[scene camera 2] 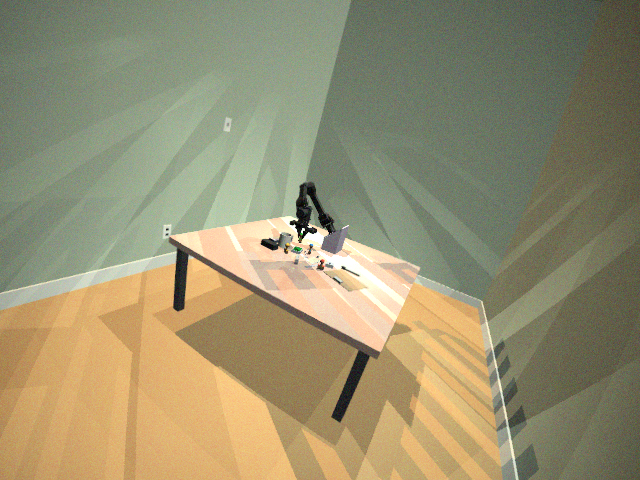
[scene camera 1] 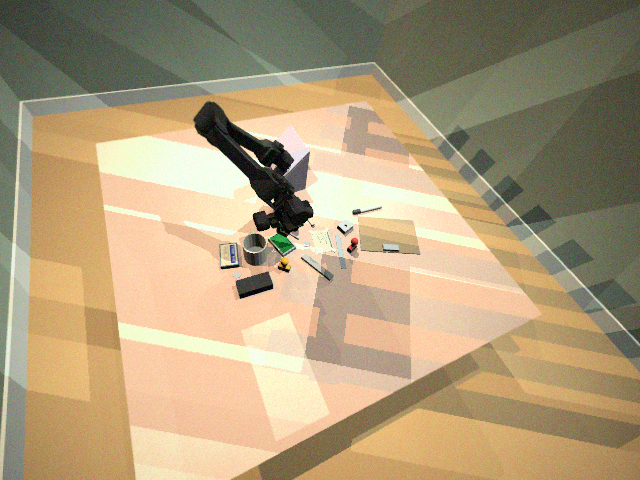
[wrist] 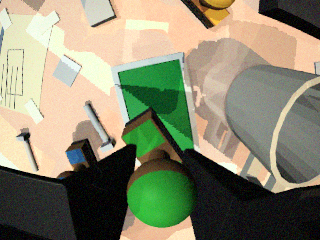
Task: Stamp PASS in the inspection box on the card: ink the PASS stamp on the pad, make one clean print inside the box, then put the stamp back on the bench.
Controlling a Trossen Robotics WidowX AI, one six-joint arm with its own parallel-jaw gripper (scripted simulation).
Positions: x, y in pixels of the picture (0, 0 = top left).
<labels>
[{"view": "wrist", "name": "my gripper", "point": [159, 155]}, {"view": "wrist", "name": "green stamp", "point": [162, 191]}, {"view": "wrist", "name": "green ink pad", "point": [162, 82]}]
</labels>
